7 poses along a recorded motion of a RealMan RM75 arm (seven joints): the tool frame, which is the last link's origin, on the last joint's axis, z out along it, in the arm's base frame.
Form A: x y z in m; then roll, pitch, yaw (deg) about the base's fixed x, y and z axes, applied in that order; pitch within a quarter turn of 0, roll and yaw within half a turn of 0.
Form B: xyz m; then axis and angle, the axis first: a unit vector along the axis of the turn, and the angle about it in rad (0 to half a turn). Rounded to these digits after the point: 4 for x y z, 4 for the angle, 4 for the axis.
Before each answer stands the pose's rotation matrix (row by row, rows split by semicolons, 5 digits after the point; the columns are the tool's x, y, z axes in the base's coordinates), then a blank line. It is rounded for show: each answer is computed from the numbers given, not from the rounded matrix.
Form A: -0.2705 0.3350 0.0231 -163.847 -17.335 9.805
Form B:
0.94064 0.24525 0.23464; 0.16256 -0.93238 0.32288; 0.29796 -0.26557 -0.91689

-0.2705 0.3350 0.0231 -0.9847 -0.1060 -0.1384 2.8382
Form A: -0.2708 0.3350 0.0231 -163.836 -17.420 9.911
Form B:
0.93990 0.24741 0.23533; 0.16422 -0.93179 0.32372; 0.29937 -0.26562 -0.91642

-0.2708 0.3350 0.0231 -0.9845 -0.1070 -0.1390 2.8376
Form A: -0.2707 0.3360 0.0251 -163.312 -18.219 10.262
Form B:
0.93467 0.25899 0.24353; 0.16922 -0.92657 0.33592; 0.31265 -0.27276 -0.90986

-0.2707 0.3360 0.0251 -0.9831 -0.1116 -0.1450 2.8269
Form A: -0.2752 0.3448 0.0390 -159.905 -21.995 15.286
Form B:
0.89441 0.37171 0.24870; 0.24445 -0.87198 0.42415; 0.37453 -0.31857 -0.87077

-0.2752 0.3448 0.0390 -0.9722 -0.1647 -0.1666 2.7496
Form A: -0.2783 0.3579 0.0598 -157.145 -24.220 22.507
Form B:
0.84251 0.49994 0.20056; 0.34910 -0.79031 0.50353; 0.41024 -0.35421 -0.84038

-0.2783 0.3579 0.0598 -0.9575 -0.2341 -0.1684 2.6772
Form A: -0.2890 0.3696 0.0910 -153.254 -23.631 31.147
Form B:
0.78408 0.61629 0.07358; 0.47386 -0.67097 0.57031; 0.40084 -0.41230 -0.81813

-0.2890 0.3696 0.0910 -0.9399 -0.3130 -0.1362 2.5916
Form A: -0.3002 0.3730 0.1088 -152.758 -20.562 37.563
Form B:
0.74218 0.66945 -0.03153; 0.57080 -0.60675 0.55322; 0.35122 -0.42859 -0.83244

-0.3002 0.3730 0.1088 -0.9276 -0.3616 -0.0932 2.5839
